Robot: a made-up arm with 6 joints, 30 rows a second.
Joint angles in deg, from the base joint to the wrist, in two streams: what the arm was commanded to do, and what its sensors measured. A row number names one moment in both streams.
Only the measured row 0 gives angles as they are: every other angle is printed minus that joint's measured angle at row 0.
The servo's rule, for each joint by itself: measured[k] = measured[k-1] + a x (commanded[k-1-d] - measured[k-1]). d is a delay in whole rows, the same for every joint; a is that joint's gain. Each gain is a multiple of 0.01, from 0.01 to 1. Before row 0 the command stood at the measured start. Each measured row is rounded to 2 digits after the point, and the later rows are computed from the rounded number. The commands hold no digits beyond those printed.
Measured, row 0:
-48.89 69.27 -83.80 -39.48 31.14 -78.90
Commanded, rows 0 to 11:
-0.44 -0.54 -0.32 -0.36 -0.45 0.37
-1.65 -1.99 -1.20 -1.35 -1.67 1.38
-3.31 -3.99 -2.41 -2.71 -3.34 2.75
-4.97 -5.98 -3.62 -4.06 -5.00 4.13
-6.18 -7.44 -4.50 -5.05 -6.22 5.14
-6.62 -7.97 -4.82 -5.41 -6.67 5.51
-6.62 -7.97 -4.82 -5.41 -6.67 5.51
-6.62 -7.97 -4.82 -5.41 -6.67 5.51
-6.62 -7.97 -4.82 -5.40 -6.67 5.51
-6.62 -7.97 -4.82 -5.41 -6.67 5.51
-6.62 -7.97 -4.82 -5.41 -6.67 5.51
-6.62 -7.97 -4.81 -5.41 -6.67 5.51
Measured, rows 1 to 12:
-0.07 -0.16 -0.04 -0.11 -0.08 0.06
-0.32 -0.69 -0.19 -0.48 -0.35 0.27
-0.80 -1.65 -0.48 -1.15 -0.86 0.67
-1.47 -2.91 -0.89 -2.02 -1.56 1.22
-2.22 -4.22 -1.36 -2.93 -2.35 1.85
-2.92 -5.31 -1.81 -3.67 -3.08 2.44
-3.51 -6.08 -2.20 -4.19 -3.69 2.93
-4.01 -6.63 -2.54 -4.56 -4.20 3.34
-4.43 -7.02 -2.84 -4.81 -4.62 3.69
-4.78 -7.30 -3.10 -4.99 -4.97 3.98
-5.07 -7.49 -3.32 -5.12 -5.26 4.22
-5.32 -7.63 -3.51 -5.21 -5.50 4.43
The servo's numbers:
d 0
a 0.16 0.29 0.13 0.30 0.17 0.16

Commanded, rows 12 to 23:
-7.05 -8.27 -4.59 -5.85 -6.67 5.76
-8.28 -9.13 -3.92 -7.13 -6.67 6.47
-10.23 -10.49 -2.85 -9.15 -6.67 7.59
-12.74 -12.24 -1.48 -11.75 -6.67 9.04
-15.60 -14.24 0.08 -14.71 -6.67 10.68
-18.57 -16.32 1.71 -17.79 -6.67 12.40
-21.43 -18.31 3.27 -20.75 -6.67 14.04
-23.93 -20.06 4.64 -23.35 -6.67 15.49
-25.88 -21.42 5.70 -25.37 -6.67 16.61
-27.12 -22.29 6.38 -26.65 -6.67 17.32
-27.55 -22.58 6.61 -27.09 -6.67 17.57
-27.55 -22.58 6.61 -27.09 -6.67 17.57
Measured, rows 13 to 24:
-5.60 -7.82 -3.65 -5.40 -5.70 4.64
-6.03 -8.20 -3.69 -5.92 -5.86 4.93
-6.70 -8.86 -3.58 -6.89 -6.00 5.36
-7.67 -9.84 -3.31 -8.35 -6.11 5.95
-8.94 -11.12 -2.87 -10.26 -6.21 6.71
-10.48 -12.63 -2.27 -12.52 -6.29 7.62
-12.23 -14.28 -1.55 -14.99 -6.35 8.65
-14.10 -15.96 -0.75 -17.50 -6.40 9.74
-15.98 -17.54 0.09 -19.86 -6.45 10.84
-17.76 -18.92 0.91 -21.90 -6.49 11.88
-19.33 -19.98 1.65 -23.46 -6.52 12.79
-20.65 -20.73 2.29 -24.55 -6.55 13.55

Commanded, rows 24 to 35:
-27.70 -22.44 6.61 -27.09 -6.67 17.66
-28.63 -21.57 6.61 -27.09 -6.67 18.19
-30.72 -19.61 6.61 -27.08 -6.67 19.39
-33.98 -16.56 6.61 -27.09 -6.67 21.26
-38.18 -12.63 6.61 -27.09 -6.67 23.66
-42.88 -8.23 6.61 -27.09 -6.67 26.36
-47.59 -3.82 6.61 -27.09 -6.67 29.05
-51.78 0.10 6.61 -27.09 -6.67 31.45
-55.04 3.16 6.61 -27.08 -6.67 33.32
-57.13 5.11 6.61 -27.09 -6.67 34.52
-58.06 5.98 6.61 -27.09 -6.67 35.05
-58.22 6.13 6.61 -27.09 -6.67 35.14
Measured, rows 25 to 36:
-21.78 -21.23 2.85 -25.31 -6.57 14.21
-22.88 -21.33 3.34 -25.84 -6.59 14.85
-24.13 -20.83 3.77 -26.21 -6.60 15.58
-25.71 -19.59 4.14 -26.47 -6.61 16.49
-27.71 -17.57 4.46 -26.66 -6.62 17.64
-30.14 -14.86 4.74 -26.79 -6.63 19.04
-32.93 -11.66 4.98 -26.88 -6.64 20.64
-35.95 -8.25 5.19 -26.94 -6.65 22.37
-39.00 -4.94 5.37 -26.98 -6.65 24.12
-41.90 -2.03 5.53 -27.01 -6.65 25.78
-44.49 0.29 5.67 -27.03 -6.65 27.26
-46.69 1.98 5.79 -27.05 -6.65 28.52

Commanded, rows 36 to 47:
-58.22 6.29 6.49 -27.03 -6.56 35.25
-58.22 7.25 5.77 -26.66 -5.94 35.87
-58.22 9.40 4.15 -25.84 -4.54 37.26
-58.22 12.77 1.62 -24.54 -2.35 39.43
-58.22 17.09 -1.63 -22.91 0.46 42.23
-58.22 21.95 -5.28 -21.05 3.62 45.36
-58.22 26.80 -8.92 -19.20 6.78 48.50
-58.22 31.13 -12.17 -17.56 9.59 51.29
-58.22 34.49 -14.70 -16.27 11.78 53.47
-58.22 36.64 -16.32 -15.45 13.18 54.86
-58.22 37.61 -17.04 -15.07 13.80 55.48
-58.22 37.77 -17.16 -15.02 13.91 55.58
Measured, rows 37 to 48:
-48.53 3.23 5.88 -27.04 -6.63 29.60
-50.08 4.40 5.87 -26.93 -6.51 30.60
-51.38 5.85 5.65 -26.60 -6.18 31.67
-52.47 7.86 5.13 -25.98 -5.53 32.91
-53.39 10.54 4.25 -25.06 -4.51 34.40
-54.16 13.85 3.01 -23.86 -3.13 36.15
-54.81 17.61 1.46 -22.46 -1.45 38.13
-55.36 21.53 -0.31 -20.99 0.43 40.24
-55.82 25.29 -2.18 -19.57 2.36 42.36
-56.20 28.58 -4.02 -18.33 4.20 44.36
-56.52 31.20 -5.71 -17.35 5.83 46.14
-56.79 33.11 -7.20 -16.65 7.20 47.65

